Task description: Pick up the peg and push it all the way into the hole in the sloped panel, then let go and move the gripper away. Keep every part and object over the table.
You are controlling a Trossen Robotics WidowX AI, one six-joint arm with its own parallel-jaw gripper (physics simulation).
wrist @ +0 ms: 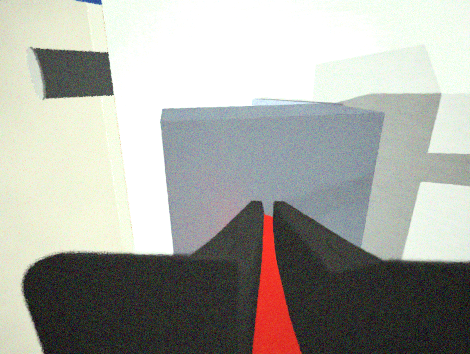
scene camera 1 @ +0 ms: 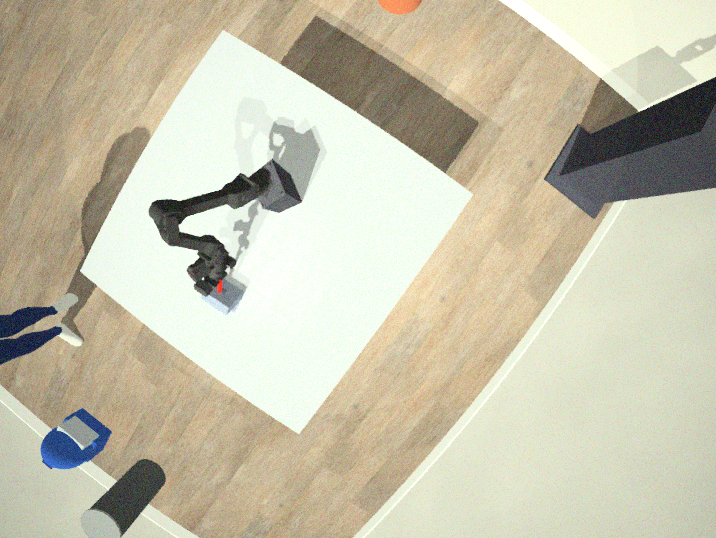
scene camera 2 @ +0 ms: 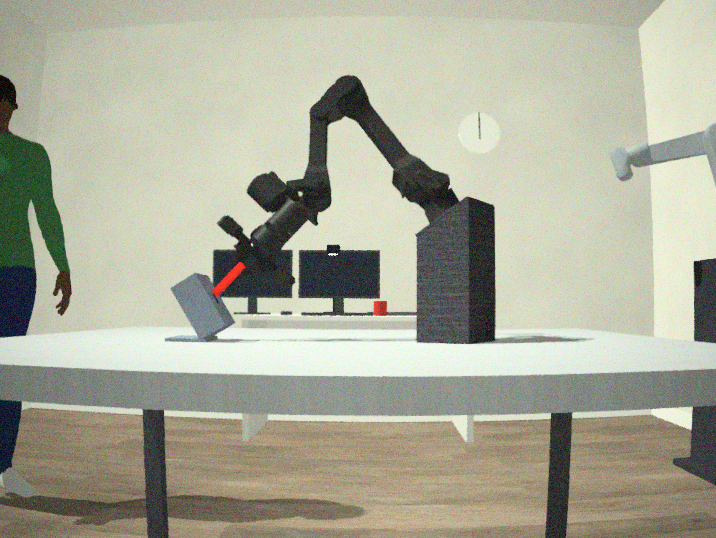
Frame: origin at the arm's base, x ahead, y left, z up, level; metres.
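Where they show: gripper, fingertip midpoint: (wrist: 267, 211) (scene camera 1: 215, 284) (scene camera 2: 226, 284); arm's base, origin of the base link: (scene camera 1: 263, 184) (scene camera 2: 452, 222).
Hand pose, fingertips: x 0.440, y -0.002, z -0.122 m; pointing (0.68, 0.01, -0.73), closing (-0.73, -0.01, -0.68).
Note:
Things, the pixels of their centre, and the offset from my fingertips. Level surfaces: height alone.
- red peg, body centre: (wrist: 264, 277) (scene camera 2: 228, 279) (scene camera 1: 219, 286) 0.008 m back, 0.021 m left, 0.010 m up
- blue-grey panel block, body centre: (wrist: 258, 210) (scene camera 2: 201, 307) (scene camera 1: 222, 296) 0.043 m ahead, 0.033 m left, 0.046 m down
- white table, its level: 0.108 m down
A red peg (scene camera 1: 219, 285) (scene camera 2: 229, 278) (wrist: 270, 280) is held slanting down by my gripper (wrist: 267, 211), which is shut on its upper part. In scene camera 2 the peg's lower end meets the sloped face of the blue-grey panel block (scene camera 1: 226, 299) (scene camera 2: 201, 305) (wrist: 270, 160), beside the edge of a dark opening. How far the tip is inside the hole cannot be told; in the wrist view the fingers hide the hole. The panel block leans on its thin base plate on the white table, and a long stretch of the peg shows between gripper and panel.
The white table (scene camera 1: 358, 254) (scene camera 2: 347, 358) carries the arm's dark pedestal (scene camera 1: 281, 188) (scene camera 2: 454, 277). A person (scene camera 2: 26, 202) stands beyond the table's left side. Two monitors (scene camera 2: 338, 274) and a red mug (scene camera 2: 379, 308) are in the background. A dark cylinder (scene camera 1: 127, 491) (wrist: 75, 73) stands off the table.

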